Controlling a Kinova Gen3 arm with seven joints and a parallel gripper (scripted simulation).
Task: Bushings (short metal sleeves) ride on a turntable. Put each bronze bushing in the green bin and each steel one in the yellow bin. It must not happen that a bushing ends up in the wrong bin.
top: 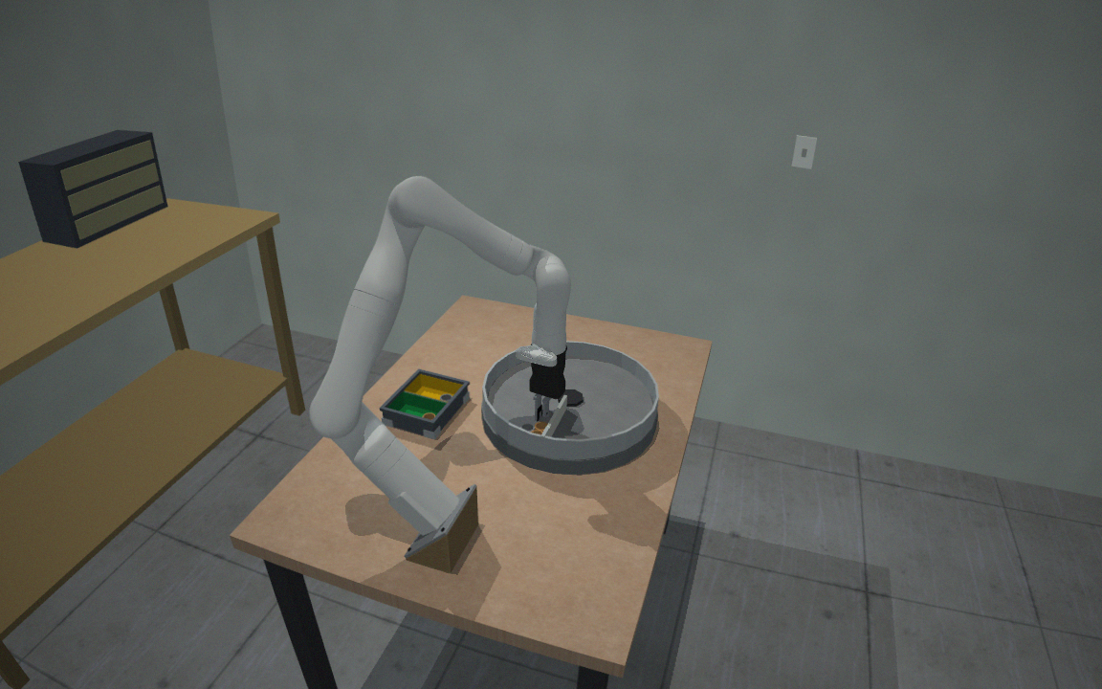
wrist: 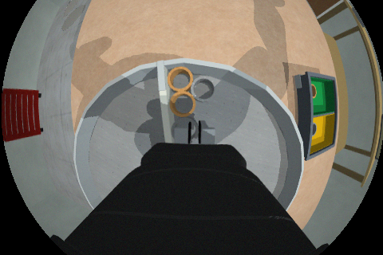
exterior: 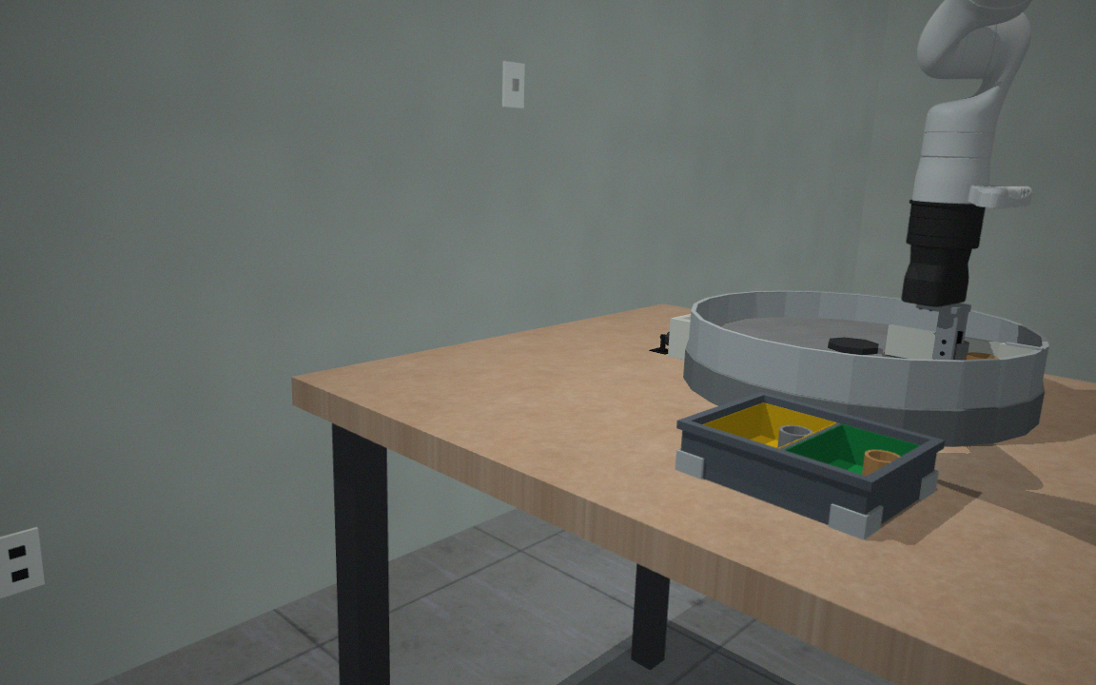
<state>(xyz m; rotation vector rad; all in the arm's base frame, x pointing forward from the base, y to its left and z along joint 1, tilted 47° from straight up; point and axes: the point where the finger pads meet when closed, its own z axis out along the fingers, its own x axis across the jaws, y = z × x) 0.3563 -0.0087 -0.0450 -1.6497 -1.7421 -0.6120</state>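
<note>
Now: hand 2 cm past the bin tray, 31 cm to the right of it and 6 cm above it. Round my hand: grey turntable: 13 cm ahead, 2 cm to the right, 3 cm below.
</note>
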